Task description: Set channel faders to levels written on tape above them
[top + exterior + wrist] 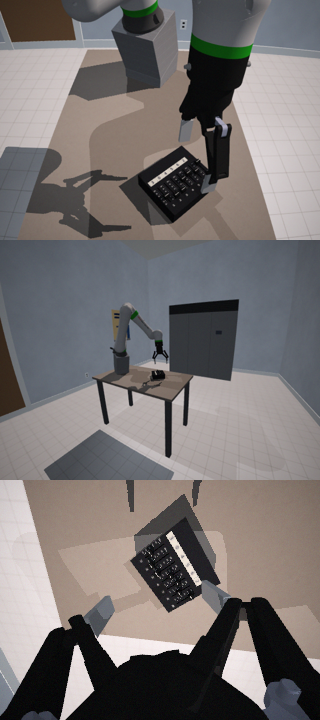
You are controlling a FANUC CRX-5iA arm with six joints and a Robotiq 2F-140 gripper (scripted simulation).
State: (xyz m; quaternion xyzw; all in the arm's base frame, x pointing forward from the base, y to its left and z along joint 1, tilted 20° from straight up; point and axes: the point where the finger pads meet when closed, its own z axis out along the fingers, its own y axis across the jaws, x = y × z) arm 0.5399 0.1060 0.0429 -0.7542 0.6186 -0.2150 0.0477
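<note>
Now: hand 110 mm above the channel fader, 20 mm to the left of it and 10 mm short of it. Round my hand: master fader: 110 mm below, 70 mm behind, 40 mm to the left.
</note>
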